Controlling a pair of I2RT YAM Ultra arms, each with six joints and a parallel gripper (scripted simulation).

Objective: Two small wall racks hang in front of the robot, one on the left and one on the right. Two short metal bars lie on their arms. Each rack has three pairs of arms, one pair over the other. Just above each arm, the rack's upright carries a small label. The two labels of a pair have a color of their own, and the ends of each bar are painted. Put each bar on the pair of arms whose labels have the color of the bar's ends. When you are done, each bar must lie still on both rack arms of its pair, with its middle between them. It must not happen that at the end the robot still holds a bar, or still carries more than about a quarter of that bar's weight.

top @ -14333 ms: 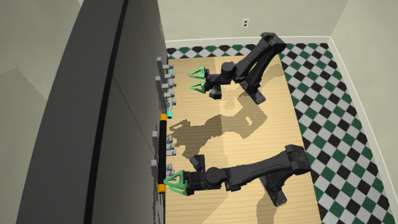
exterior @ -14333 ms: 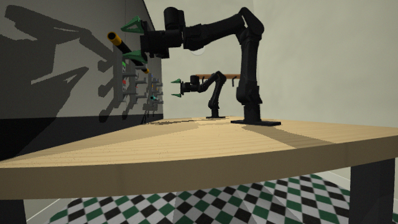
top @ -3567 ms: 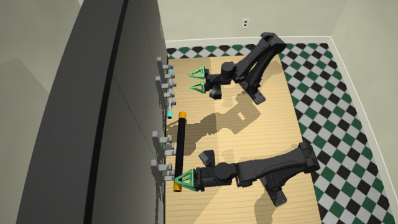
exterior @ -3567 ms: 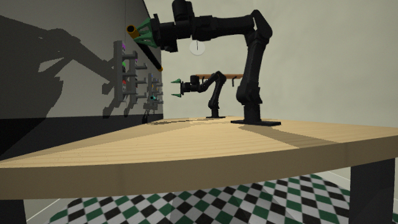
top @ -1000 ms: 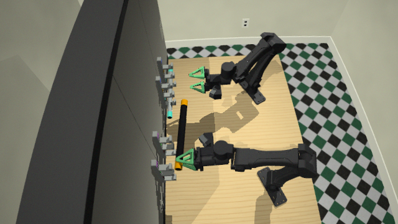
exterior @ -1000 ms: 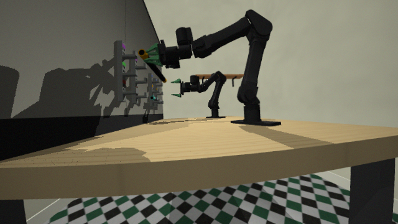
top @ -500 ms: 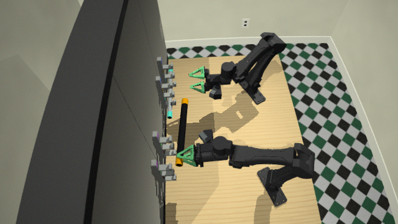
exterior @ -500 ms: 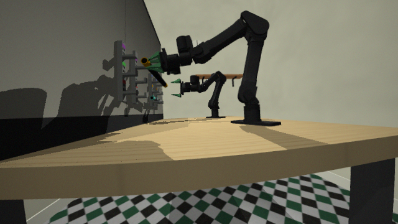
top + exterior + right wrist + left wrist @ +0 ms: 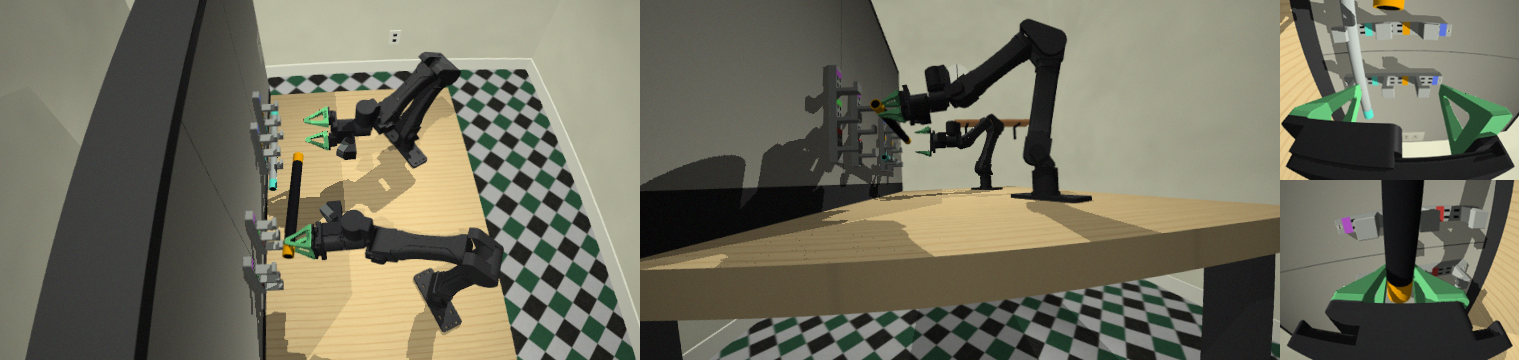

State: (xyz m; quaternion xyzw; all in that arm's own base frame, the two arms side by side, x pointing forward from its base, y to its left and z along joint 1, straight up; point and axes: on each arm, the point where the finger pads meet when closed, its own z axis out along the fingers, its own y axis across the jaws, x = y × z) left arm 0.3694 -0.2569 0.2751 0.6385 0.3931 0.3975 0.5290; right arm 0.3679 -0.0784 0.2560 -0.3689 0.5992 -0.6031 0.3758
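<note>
The black bar is 20 mm behind my left hand, 130 mm to the right of it and 10 mm below it. From my left hand the other things lie so: pale bar (50 mm ahead, 390 mm to the right, 110 mm below).
Right now my right hand is 120 mm short of the pale bar, 10 mm to the left of it and 90 mm above it. Also, from my right hand: black bar (50 mm ahead, 250 mm to the left, 10 mm above).
</note>
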